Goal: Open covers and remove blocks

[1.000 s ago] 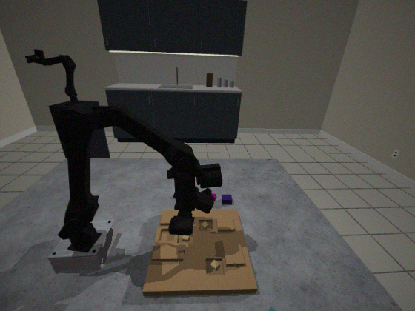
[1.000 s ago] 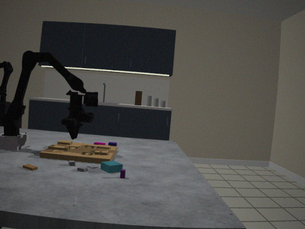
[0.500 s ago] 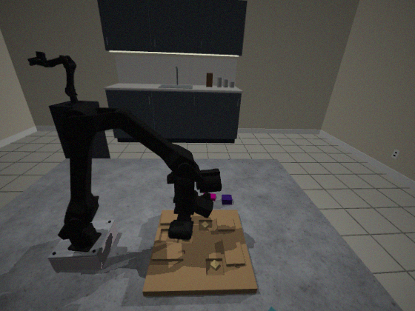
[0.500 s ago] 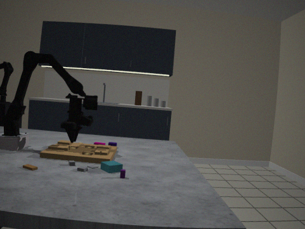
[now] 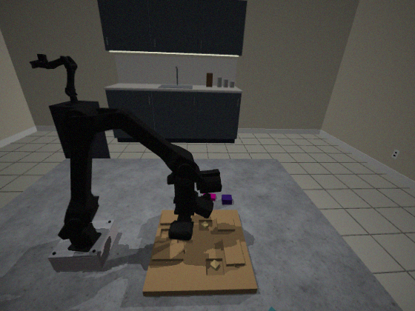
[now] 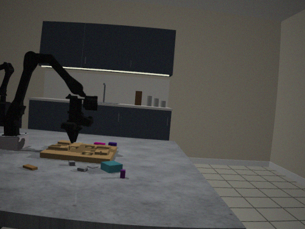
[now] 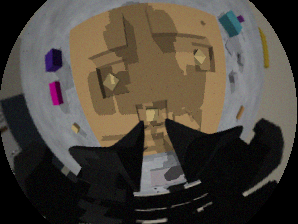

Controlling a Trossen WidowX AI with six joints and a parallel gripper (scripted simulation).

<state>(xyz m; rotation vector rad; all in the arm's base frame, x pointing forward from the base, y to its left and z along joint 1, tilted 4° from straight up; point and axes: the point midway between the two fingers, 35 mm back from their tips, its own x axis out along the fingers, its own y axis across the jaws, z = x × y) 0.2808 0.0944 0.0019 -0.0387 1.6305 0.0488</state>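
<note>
Now: gripper tip 4 cm short of the tan puzzle board and 2 cm above it. Also, from my gripper tip: purple block (22 cm to the left, 13 cm ahead, 3 cm below); then magenta block (24 cm to the left, 5 cm ahead, 4 cm below); then teal block (25 cm ahead, 22 cm to the right, 3 cm below).
</note>
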